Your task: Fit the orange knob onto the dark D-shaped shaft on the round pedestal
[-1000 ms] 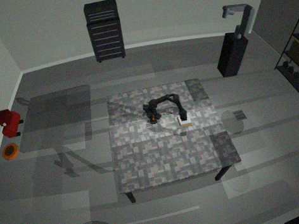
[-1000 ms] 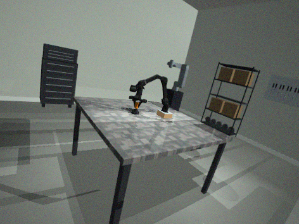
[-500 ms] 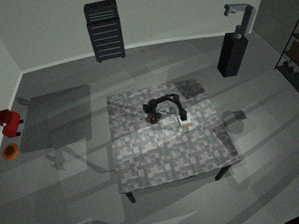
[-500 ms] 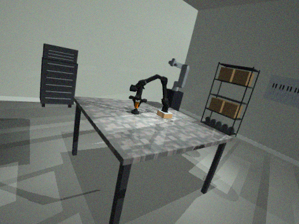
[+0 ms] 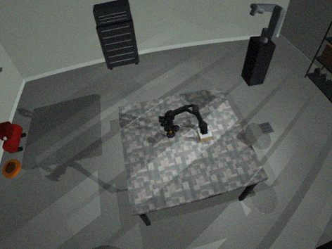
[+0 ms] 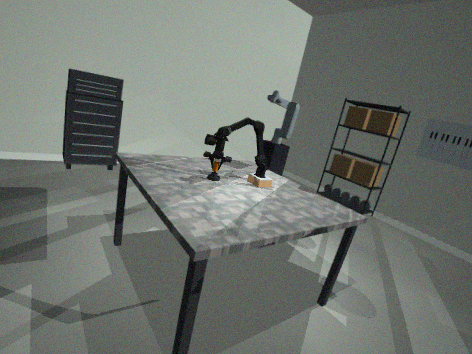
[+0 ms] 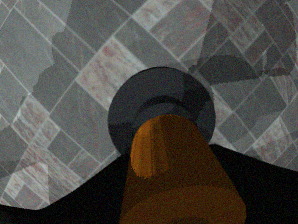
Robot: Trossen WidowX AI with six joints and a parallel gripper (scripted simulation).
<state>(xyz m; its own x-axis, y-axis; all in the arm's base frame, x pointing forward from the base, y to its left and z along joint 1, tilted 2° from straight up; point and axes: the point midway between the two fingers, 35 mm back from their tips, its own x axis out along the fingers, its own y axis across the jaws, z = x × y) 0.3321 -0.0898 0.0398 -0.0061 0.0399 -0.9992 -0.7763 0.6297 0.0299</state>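
The orange knob lies 2 cm above my gripper tip. Also, from my gripper tip: pedestal 4 cm below.
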